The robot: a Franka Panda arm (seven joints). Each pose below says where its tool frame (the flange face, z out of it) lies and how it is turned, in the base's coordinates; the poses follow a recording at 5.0 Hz.
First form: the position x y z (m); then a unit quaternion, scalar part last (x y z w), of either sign.
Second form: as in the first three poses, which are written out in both.
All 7 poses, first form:
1: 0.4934 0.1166 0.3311 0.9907 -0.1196 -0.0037 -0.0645
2: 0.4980 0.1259 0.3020 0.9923 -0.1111 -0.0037 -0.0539
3: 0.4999 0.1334 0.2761 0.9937 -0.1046 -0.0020 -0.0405
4: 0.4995 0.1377 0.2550 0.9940 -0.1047 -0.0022 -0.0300
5: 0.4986 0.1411 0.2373 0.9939 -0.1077 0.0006 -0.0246
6: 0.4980 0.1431 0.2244 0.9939 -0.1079 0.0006 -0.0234
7: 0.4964 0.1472 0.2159 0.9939 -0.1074 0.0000 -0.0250
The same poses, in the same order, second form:
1: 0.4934 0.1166 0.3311 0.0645 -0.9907 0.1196 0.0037
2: 0.4980 0.1259 0.3020 0.0539 -0.9923 0.1111 0.0037
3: 0.4999 0.1334 0.2761 0.0405 -0.9937 0.1046 0.0020
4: 0.4995 0.1377 0.2550 0.0300 -0.9940 0.1047 0.0022
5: 0.4986 0.1411 0.2373 0.0246 -0.9939 0.1077 -0.0006
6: 0.4980 0.1431 0.2244 0.0234 -0.9939 0.1079 -0.0006
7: 0.4964 0.1472 0.2159 0.0250 -0.9939 0.1074 0.0000
